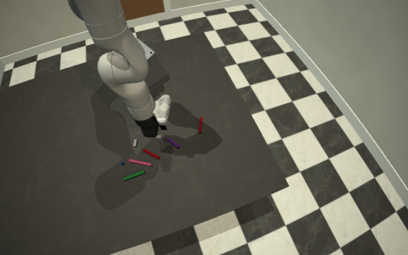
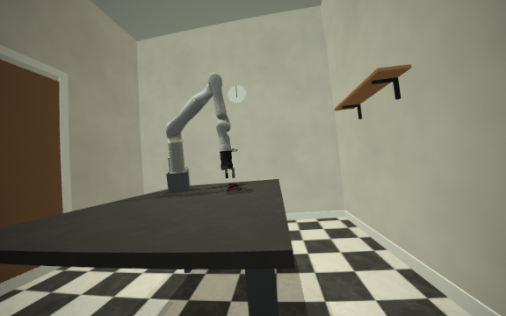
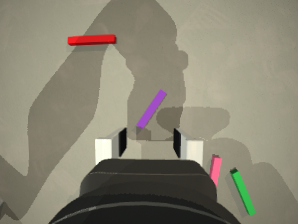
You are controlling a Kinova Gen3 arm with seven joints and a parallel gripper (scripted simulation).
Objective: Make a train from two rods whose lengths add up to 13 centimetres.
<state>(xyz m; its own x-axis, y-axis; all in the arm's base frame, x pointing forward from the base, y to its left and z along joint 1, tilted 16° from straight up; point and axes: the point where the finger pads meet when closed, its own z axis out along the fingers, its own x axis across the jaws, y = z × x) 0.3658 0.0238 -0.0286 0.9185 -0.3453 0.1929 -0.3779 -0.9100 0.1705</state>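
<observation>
The purple rod lies 10 mm ahead of my hand, 30 mm to the left of it and 70 mm below it. Round my hand: green rod: 100 mm ahead, 140 mm to the right, 70 mm below; short grey rod: 30 mm behind, 120 mm to the right, 70 mm below; pink rod: 50 mm ahead, 110 mm to the right, 70 mm below.
</observation>
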